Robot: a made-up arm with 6 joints.
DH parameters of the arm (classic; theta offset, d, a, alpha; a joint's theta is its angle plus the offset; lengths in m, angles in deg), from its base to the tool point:
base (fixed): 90 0.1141 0 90
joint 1: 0 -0.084 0.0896 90
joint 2: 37.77 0 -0.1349 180
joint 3: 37.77 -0.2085 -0.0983 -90
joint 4: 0 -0.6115 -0.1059 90
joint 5: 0 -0.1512 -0.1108 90
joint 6: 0 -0.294 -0.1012 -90
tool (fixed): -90 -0.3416 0 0
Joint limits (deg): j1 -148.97..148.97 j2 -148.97..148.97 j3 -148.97..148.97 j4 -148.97..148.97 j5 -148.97..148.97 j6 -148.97..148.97
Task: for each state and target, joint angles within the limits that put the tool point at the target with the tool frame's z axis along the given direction. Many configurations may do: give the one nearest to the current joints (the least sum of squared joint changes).
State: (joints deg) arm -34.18 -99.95 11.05 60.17 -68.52 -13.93
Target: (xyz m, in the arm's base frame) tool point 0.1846 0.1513 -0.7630 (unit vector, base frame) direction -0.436 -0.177 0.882
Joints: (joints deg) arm -37.92 -108.48 14.52 58.29 -71.49 20.65
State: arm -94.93 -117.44 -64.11 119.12 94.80 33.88
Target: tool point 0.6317 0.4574 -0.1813 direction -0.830 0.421 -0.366
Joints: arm -57.15 -129.38 -45.76 98.76 56.82 31.74
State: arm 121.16 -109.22 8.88 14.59 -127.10 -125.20
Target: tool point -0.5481 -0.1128 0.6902 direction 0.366 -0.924 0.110
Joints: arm 148.93 -100.71 22.23 18.50 -148.90 -83.16
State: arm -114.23 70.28 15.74 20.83 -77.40 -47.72
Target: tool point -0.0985 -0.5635 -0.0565 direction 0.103 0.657 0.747
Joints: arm -71.58 87.43 7.88 -4.44 -81.45 -31.14
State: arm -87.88 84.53 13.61 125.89 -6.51 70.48
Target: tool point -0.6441 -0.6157 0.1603 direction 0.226 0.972 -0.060
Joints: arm -50.84 58.83 -31.31 90.06 -42.70 77.07
